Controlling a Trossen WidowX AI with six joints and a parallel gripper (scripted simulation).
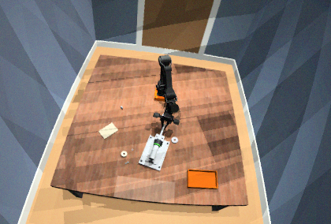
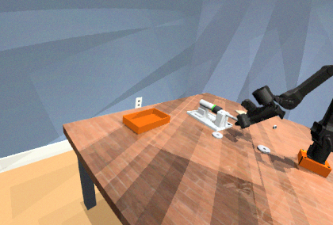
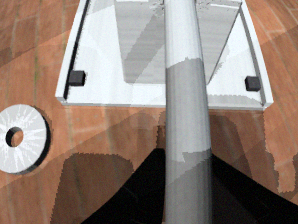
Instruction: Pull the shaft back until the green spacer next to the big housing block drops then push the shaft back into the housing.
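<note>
Now: the grey shaft 6 cm ahead of my gripper tip, 1 cm to the right of it and 2 cm above it. Round my gripper tip: green spacer: 14 cm ahead, 1 cm to the right, 2 cm above; then grey washer: 3 cm ahead, 10 cm to the left, 5 cm below; then small part: 29 cm ahead, 18 cm to the right, 5 cm below.
</note>
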